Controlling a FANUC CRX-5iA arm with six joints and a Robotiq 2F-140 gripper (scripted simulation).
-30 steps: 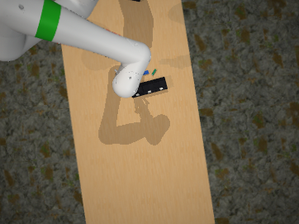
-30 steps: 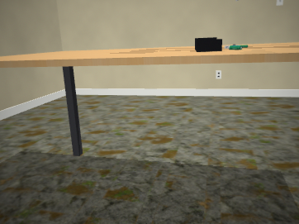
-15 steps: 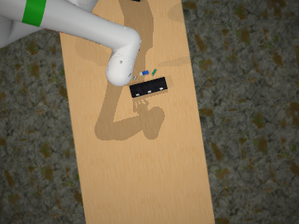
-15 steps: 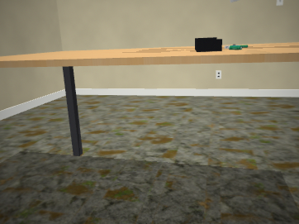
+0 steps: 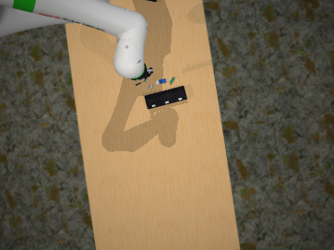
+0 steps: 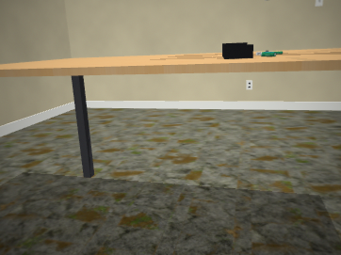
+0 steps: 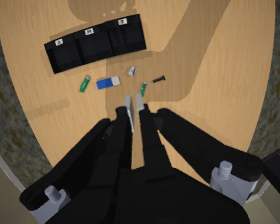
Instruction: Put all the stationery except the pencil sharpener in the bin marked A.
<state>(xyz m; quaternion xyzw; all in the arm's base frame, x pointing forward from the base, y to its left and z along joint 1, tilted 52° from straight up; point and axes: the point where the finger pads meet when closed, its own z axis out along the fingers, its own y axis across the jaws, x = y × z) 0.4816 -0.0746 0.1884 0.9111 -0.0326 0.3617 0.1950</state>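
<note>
My hand is 20 cm above the black bin, 13 cm short of it and 5 cm to the right of it. The rest, counted from my hand: small dark item: 21 cm below, 7 cm to the right, 3 cm behind; grey-white pencil sharpener: 21 cm below, 2 cm ahead, 1 cm to the right; blue eraser: 21 cm below, 6 cm to the left, 2 cm ahead.
</note>
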